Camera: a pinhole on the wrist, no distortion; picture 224 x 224 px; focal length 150.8 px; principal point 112.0 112.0 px. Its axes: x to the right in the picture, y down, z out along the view. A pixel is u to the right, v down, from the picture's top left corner.
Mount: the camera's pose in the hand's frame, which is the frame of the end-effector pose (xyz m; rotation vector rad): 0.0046 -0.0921 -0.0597 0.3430 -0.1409 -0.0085
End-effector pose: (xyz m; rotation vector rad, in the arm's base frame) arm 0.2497 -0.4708 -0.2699 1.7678 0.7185 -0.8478
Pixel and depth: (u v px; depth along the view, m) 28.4 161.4 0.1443
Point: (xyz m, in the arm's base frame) 0.1040 -0.5244 -0.2613
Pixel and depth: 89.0 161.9 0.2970
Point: 0.0726 -0.6771 -0.3143
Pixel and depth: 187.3 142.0 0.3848
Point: 0.1331 -0.7414 -0.5525
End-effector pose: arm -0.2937 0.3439 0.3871 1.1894 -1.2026 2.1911
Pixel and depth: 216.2 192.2 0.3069
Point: -0.2054 0.1044 0.6360
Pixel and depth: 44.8 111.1 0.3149
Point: 0.0417 0.2912 0.4003
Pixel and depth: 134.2 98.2 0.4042
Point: 0.0291 0.2362 0.6147
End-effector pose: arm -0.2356 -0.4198 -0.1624 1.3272 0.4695 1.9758
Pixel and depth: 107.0 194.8 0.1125
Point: -0.1477 -0.3873 -0.1913
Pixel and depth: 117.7 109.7 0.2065
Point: -0.0539 -0.3292 -0.2233
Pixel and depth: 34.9 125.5 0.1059
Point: -0.1486 -0.3882 -0.2643
